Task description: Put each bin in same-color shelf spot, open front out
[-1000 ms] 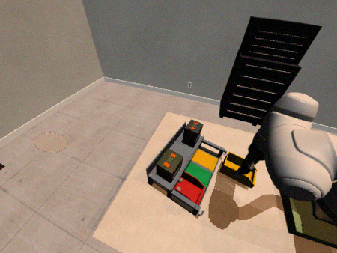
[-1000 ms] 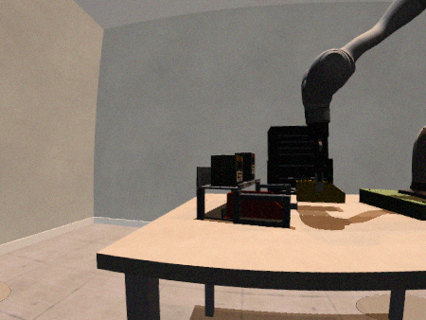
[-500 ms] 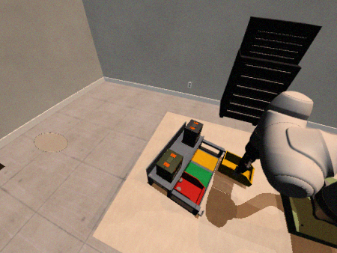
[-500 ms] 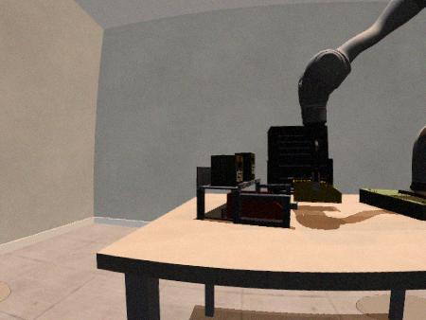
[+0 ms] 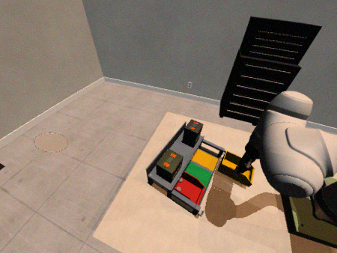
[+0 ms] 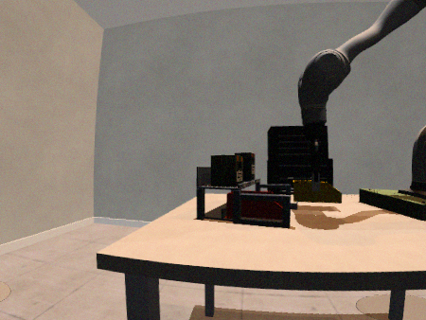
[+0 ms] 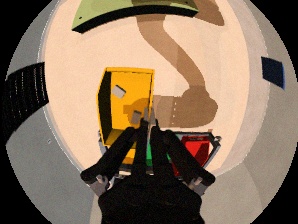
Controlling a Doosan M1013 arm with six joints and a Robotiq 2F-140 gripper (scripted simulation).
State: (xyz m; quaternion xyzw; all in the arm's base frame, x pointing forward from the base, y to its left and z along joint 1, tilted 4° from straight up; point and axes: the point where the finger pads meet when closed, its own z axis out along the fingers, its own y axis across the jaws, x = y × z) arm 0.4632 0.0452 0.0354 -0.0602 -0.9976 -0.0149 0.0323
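My hand is 5 cm to the left of the yellow bin, 4 cm above it and 1 cm past it. Round my hand: dark box (27 cm ahead, 9 cm to the right, 6 cm above); red bin (21 cm ahead, 16 cm to the left, 6 cm below).
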